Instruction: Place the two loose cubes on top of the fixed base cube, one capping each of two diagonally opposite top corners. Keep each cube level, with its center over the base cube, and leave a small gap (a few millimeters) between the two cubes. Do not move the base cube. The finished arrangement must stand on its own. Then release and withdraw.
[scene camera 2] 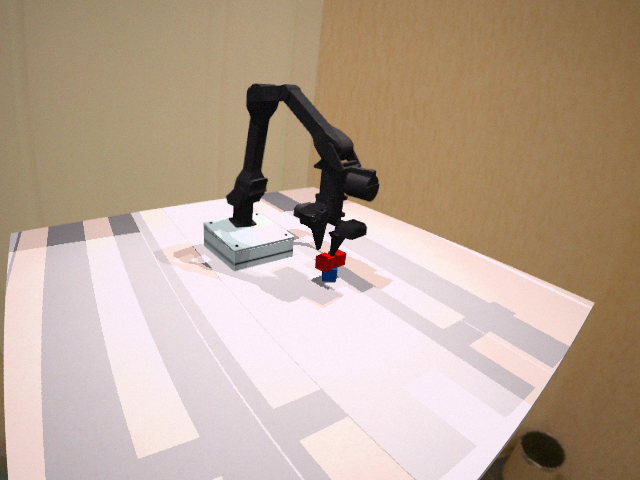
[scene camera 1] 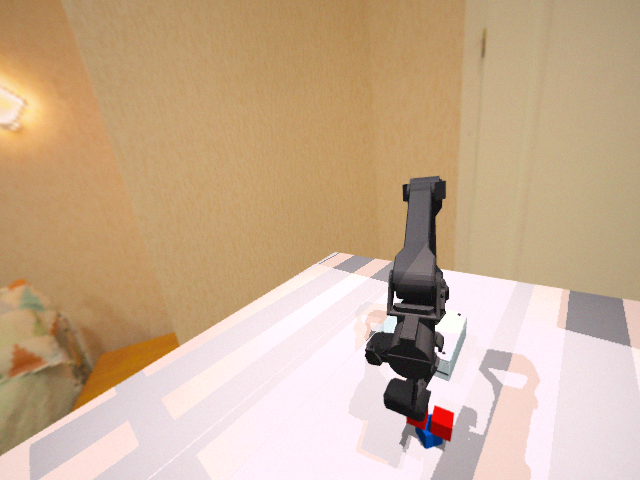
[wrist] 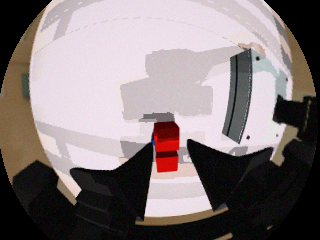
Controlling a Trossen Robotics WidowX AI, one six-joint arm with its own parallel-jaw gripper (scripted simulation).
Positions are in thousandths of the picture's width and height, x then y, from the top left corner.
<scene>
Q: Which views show my gripper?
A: Scene camera 2, scene camera 1 and the wrist view: all of them.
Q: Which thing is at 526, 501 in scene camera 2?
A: My gripper.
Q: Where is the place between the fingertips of my gripper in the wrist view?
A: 533, 602
</scene>
